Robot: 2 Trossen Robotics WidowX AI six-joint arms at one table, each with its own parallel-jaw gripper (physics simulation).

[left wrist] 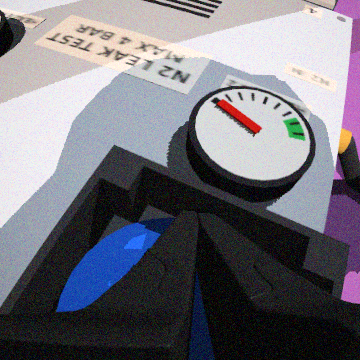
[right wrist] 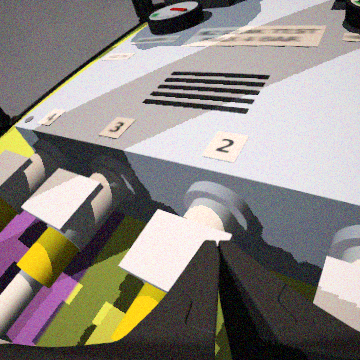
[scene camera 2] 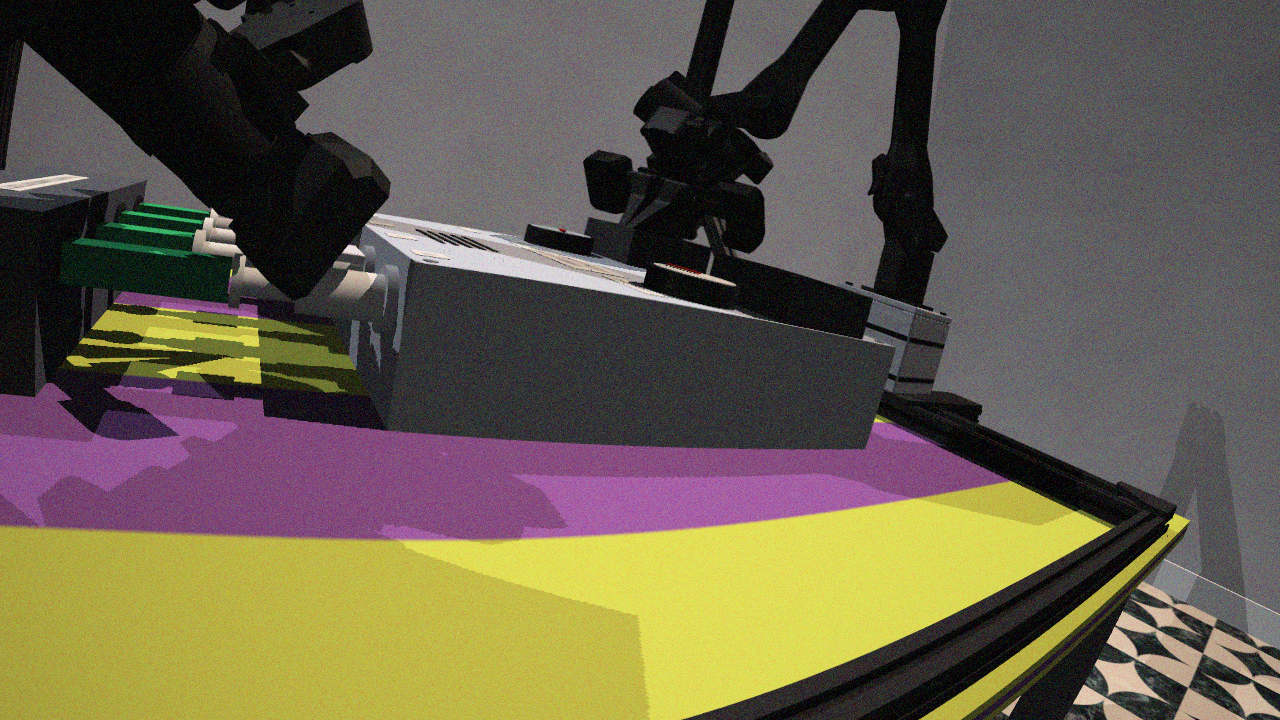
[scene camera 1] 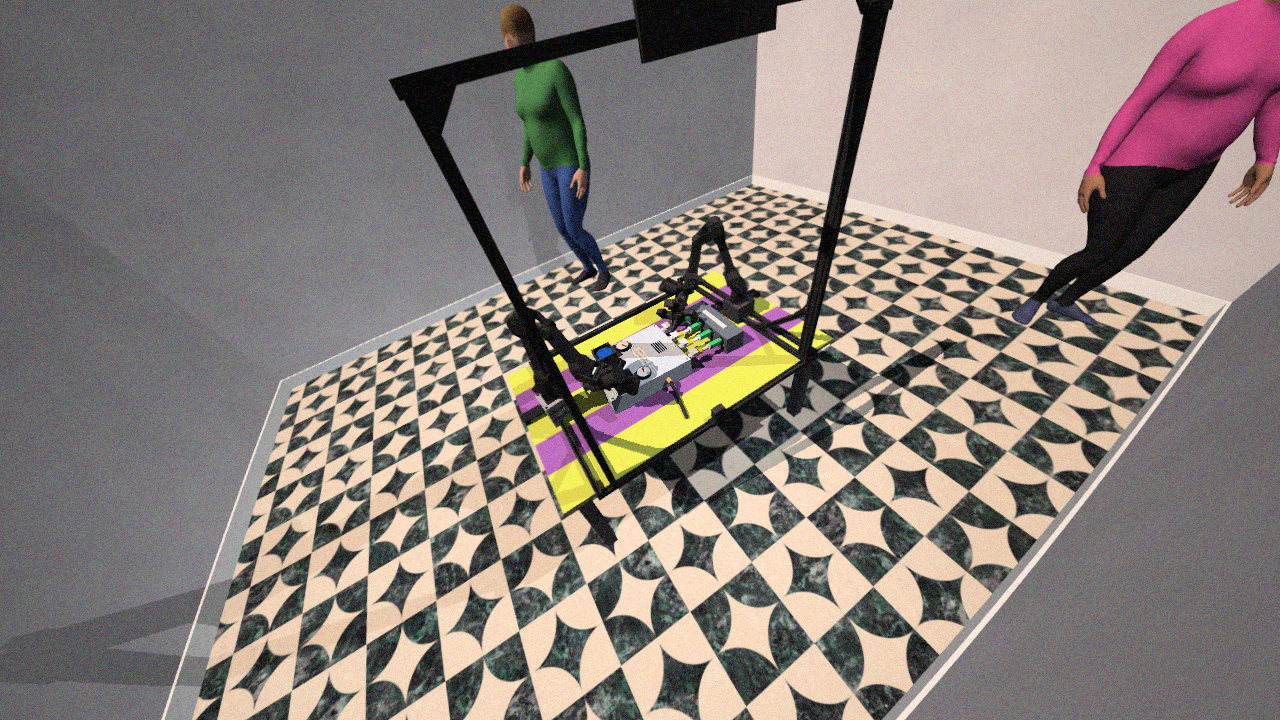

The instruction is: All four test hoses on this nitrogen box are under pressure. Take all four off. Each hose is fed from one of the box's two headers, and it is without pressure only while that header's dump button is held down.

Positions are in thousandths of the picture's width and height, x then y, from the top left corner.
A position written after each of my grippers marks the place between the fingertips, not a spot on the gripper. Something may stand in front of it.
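My left gripper (scene camera 2: 482,335) is shut, and I can see my left gripper (left wrist: 540,610) here too. It touches a grey nitrogen box (scene camera 1: 519,505); I also see the box (left wrist: 324,338) here and the box (right wrist: 660,340) here. My right gripper (scene camera 2: 257,335) is in sight, and I see my right gripper (right wrist: 599,696) again, as well as my right gripper (scene camera 1: 525,462) once more. There is also a hose 4 (scene camera 2: 175,310).
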